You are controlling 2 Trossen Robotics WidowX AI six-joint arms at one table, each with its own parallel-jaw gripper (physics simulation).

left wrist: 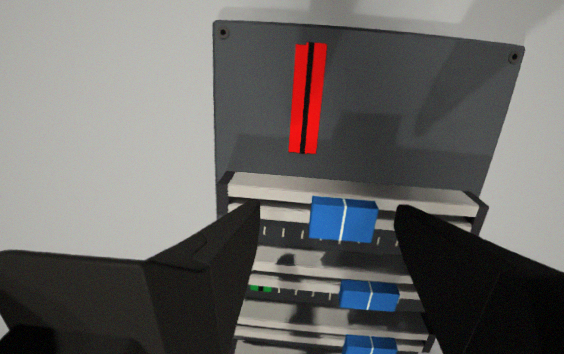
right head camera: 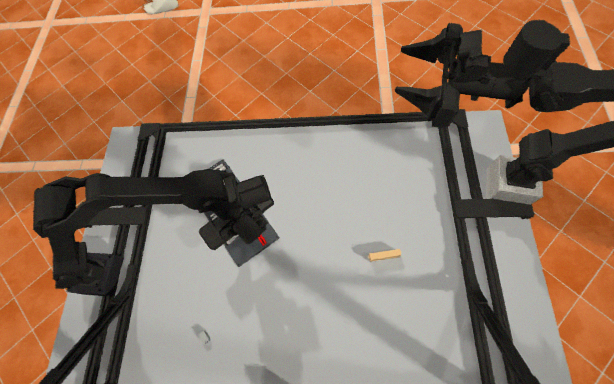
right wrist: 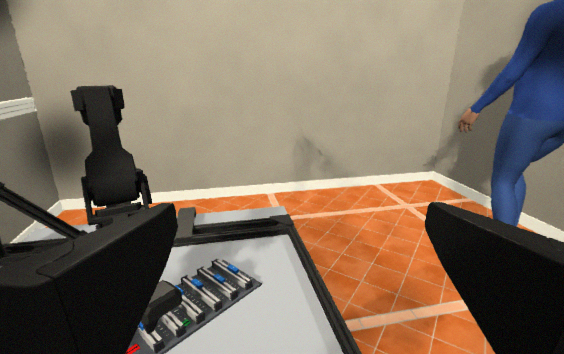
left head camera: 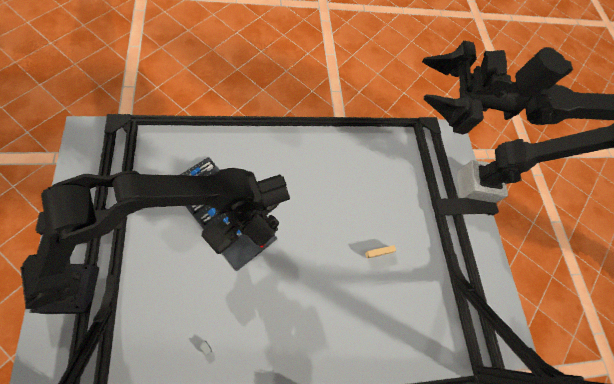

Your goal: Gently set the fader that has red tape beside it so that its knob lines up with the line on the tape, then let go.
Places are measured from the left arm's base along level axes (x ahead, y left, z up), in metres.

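Where they show: left gripper, fingertip midpoint: (left wrist: 327, 213) (right wrist: 141, 324); right gripper, fingertip midpoint: (right head camera: 398, 68) (right wrist: 301, 214) (left head camera: 423, 77); left arm's base at its link origin: (right head camera: 90, 272) (left head camera: 61, 287); right arm's base at its link origin: (right head camera: 520, 175) (left head camera: 490, 177).
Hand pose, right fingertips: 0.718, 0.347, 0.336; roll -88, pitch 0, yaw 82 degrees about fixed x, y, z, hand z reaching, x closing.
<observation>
Things, the pixels of their centre, and the offset from my right fingertips, as dx, dy, dz. "spot": a spot on its surface instead. Level surfaces: height alone.
- dark fader board at its surface level: dz -0.390
- red tape at a spot on its surface: (left wrist: 299, 100) (left head camera: 258, 238) (right head camera: 261, 237) spot: -0.304, -0.219, -0.389
- nearest fader's blue knob at the middle of its body: (left wrist: 339, 210) -0.349, -0.199, -0.374
- small green tape at a spot on its surface: (left wrist: 261, 288) (right wrist: 187, 321) spot: -0.363, -0.128, -0.389
- tan block at the middle of its body: (right head camera: 384, 255) (left head camera: 380, 251) +0.021, -0.252, -0.383
- small pale piece at the middle of its body: (left head camera: 206, 348) (right head camera: 204, 337) -0.412, -0.476, -0.388
- black frame at a spot on its surface: (left head camera: 275, 121) spot: -0.266, +0.137, -0.376
The dark fader board (left head camera: 239, 257) (right head camera: 243, 253) (left wrist: 400, 90) lies under my left arm. The red tape (left head camera: 262, 246) (right head camera: 262, 240) (left wrist: 299, 100) (right wrist: 133, 348) has a black line along it. In the left wrist view the nearest fader's blue knob (left wrist: 343, 219) has its white line to the right of the tape's line. My left gripper (left wrist: 327, 213) is open, with its fingertips on either side of that knob, a gap on each side. My right gripper (left head camera: 425, 80) (right head camera: 400, 70) (right wrist: 301, 214) is open and empty, high beyond the table's far right corner.
Further blue knobs (left wrist: 369, 295) (right wrist: 197, 283) sit on the other faders, and a small green tape (left wrist: 261, 288) (right wrist: 186, 322) lies by one. A tan block (left head camera: 381, 251) (right head camera: 385, 255) and a small pale piece (left head camera: 206, 346) (right head camera: 204, 337) lie on the table. A black frame (left head camera: 275, 121) (right head camera: 300, 122) surrounds the work area.
</observation>
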